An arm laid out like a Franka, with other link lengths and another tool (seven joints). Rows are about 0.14 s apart.
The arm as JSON. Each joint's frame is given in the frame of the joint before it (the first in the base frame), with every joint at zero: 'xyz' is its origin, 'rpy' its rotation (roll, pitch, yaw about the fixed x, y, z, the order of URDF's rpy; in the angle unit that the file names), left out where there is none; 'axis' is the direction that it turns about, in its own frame. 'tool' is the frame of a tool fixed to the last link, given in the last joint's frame.
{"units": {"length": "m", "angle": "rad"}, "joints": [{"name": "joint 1", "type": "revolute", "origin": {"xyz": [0.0, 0.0, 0.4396]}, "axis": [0.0, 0.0, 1.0]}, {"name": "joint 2", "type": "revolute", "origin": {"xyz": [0.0, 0.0, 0.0], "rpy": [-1.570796, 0.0, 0.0]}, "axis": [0.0, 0.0, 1.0]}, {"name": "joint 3", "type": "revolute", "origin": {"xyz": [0.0, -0.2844, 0.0], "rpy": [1.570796, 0.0, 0.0]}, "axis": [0.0, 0.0, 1.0]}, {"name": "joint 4", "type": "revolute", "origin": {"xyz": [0.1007, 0.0, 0.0], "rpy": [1.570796, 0.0, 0.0]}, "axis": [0.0, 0.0, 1.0]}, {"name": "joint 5", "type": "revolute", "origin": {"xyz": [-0.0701, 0.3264, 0.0], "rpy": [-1.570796, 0.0, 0.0]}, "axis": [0.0, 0.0, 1.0]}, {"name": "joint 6", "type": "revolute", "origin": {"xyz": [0.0, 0.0, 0.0], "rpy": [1.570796, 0.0, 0.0]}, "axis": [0.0, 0.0, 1.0]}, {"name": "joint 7", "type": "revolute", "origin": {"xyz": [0.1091, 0.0, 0.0], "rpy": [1.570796, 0.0, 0.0]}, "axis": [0.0, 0.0, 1.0]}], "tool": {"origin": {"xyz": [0.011, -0.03, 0.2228], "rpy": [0.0, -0.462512, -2.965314]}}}
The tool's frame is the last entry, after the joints.
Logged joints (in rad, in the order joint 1, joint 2, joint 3, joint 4, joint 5, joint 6, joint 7), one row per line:
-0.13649, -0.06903, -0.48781, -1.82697, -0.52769, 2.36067, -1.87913
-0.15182, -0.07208, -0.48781, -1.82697, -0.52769, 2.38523, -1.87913
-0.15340, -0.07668, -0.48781, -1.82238, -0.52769, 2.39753, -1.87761
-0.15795, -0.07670, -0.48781, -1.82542, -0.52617, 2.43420, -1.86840
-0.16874, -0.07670, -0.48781, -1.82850, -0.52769, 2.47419, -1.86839
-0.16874, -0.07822, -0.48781, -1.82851, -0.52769, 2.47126, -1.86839
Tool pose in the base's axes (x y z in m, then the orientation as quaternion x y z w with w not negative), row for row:
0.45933, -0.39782, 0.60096, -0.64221, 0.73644, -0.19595, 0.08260
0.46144, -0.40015, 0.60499, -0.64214, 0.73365, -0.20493, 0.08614
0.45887, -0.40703, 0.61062, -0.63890, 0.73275, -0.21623, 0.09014
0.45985, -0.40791, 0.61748, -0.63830, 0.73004, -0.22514, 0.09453
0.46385, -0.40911, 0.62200, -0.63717, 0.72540, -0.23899, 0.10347
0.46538, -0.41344, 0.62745, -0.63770, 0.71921, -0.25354, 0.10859
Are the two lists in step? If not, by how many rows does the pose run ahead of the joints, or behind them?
The pose runs 1 row behind the joints: the pose in row i belongs to the joints in row i - 1.
